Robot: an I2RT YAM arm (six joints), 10 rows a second.
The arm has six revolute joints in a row. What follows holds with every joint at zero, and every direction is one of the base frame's. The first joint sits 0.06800 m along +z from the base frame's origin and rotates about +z. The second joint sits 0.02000 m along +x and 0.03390 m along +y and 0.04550 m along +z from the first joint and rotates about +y. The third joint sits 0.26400 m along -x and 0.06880 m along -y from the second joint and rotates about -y. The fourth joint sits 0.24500 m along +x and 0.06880 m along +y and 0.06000 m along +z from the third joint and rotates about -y. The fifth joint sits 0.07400 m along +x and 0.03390 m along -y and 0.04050 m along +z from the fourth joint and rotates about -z. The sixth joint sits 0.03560 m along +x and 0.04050 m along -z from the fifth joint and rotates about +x. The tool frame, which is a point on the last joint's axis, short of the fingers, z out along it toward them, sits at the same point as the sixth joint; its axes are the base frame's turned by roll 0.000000, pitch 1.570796 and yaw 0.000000 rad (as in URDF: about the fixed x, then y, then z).
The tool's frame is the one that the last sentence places.
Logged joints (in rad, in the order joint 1, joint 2, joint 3, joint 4, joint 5, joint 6), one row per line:
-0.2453 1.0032 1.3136 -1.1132 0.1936 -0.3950
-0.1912 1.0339 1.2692 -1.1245 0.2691 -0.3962
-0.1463 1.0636 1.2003 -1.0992 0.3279 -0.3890
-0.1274 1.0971 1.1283 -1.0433 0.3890 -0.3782
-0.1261 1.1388 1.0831 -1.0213 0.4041 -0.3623
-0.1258 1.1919 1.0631 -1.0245 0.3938 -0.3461
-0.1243 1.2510 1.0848 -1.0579 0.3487 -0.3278
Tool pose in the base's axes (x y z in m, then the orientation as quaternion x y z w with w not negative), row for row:
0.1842 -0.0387 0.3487 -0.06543 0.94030 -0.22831 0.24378
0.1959 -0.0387 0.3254 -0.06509 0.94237 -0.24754 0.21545
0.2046 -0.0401 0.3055 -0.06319 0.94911 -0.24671 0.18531
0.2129 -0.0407 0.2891 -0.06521 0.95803 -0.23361 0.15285
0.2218 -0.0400 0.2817 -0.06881 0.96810 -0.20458 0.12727
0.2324 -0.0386 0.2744 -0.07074 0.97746 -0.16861 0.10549
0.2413 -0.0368 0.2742 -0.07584 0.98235 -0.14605 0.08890
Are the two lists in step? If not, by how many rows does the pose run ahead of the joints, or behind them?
The pose runs 2 rows ahead of the joints: the pose in row i belongs to the joints in row i + 2.
